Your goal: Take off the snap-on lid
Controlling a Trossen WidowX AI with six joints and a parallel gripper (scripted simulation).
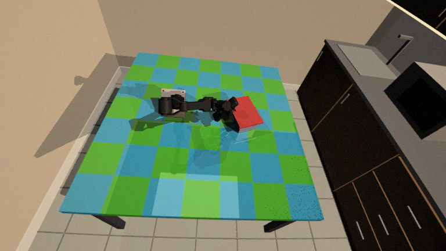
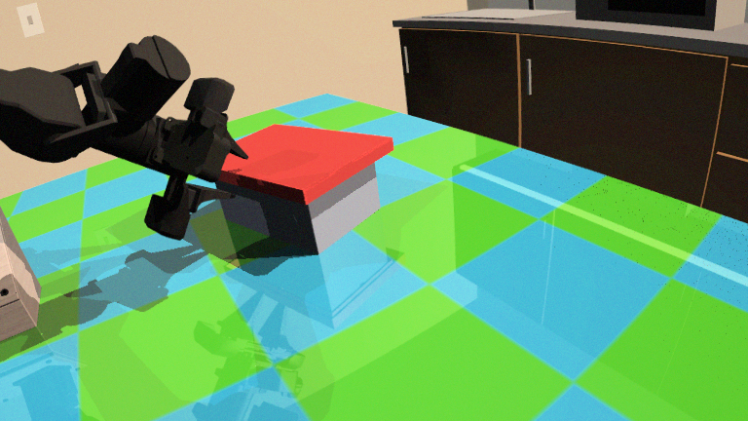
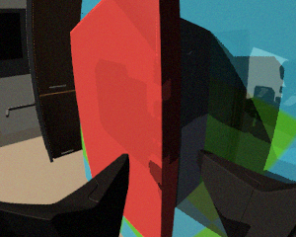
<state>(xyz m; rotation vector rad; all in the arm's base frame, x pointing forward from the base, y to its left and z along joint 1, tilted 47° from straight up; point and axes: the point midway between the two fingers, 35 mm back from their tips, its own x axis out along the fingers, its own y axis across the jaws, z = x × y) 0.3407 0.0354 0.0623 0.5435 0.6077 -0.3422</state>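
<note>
Right now my gripper tip is 70 mm short of the red lid and 40 mm to the right of it. The rest, counted from my gripper tip: grey storage box: 70 mm ahead, 50 mm below, 40 mm to the left.
</note>
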